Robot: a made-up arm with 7 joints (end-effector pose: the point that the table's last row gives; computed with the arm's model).
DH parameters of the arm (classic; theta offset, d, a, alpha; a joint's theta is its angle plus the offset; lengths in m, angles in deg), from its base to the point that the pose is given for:
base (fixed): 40.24 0 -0.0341 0
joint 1: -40.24 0.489 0.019 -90
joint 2: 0 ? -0.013 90
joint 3: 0 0.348 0.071 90
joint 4: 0 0.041 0.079 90
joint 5: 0 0.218 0.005 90
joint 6: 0 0.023 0.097 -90
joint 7: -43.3 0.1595 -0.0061 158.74
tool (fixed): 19.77 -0.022 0 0
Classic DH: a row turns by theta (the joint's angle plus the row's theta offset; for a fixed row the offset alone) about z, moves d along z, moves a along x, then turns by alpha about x.
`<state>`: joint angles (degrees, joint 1 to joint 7).
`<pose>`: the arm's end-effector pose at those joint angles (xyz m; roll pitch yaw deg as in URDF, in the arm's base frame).
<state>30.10 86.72 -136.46 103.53 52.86 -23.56 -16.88</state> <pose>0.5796 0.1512 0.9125 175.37 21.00 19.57</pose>
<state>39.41 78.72 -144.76 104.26 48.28 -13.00 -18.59</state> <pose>0.4824 0.2195 1.0097 176.70 13.15 18.90</pose>
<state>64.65 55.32 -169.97 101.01 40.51 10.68 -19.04</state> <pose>0.0951 0.1616 1.1973 -165.89 -19.79 20.95</pose>
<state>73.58 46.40 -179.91 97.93 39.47 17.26 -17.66</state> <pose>-0.0372 0.0538 1.2038 -154.36 -34.14 19.94</pose>
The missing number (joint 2, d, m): -0.028
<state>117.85 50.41 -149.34 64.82 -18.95 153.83 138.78</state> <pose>-0.0417 0.0880 0.7580 -62.70 -26.79 -133.80</pose>
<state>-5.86 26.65 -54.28 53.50 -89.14 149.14 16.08</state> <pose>0.0494 -0.3435 0.8160 -178.61 20.82 -173.96</pose>
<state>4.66 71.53 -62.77 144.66 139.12 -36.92 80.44</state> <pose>0.5530 -0.3403 0.7068 76.83 11.34 -144.63</pose>
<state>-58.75 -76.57 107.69 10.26 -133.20 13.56 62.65</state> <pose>0.1293 0.0030 0.4277 63.95 35.67 -124.62</pose>
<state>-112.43 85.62 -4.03 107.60 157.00 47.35 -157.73</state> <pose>-0.3754 -0.5928 0.1337 -78.01 -30.22 -30.11</pose>
